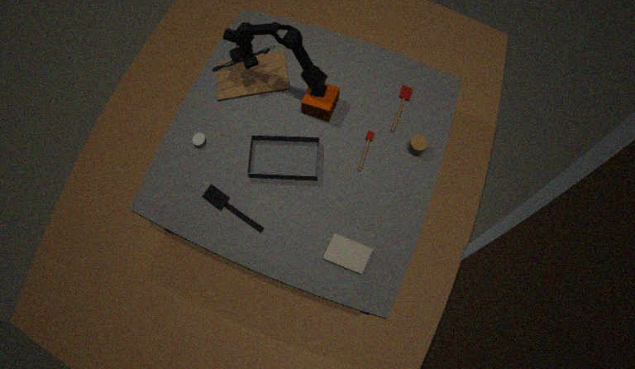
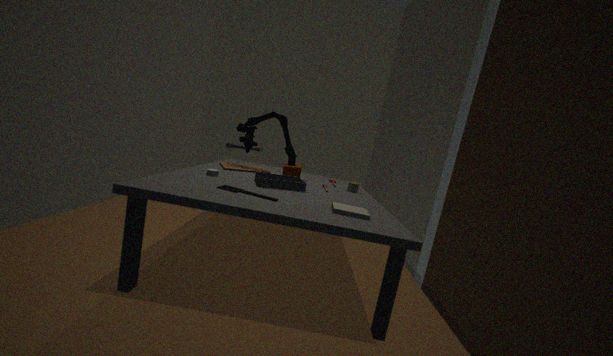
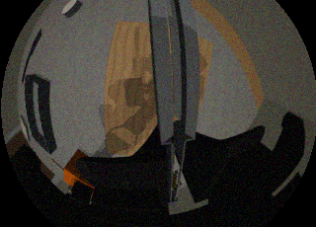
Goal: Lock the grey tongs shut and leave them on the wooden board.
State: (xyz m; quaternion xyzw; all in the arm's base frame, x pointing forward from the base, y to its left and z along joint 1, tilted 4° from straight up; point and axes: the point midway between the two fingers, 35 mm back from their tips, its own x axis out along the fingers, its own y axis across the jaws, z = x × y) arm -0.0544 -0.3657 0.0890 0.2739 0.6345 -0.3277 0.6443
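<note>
Now: the wooden board 130 mm below my gripper tip. Also, from my gripper tip: black spatula (670 mm ahead, 150 mm to the left, 130 mm below); then roasting tin (390 mm ahead, 310 mm to the left, 110 mm below); then white puck (420 mm ahead, 110 mm to the right, 120 mm below).
</note>
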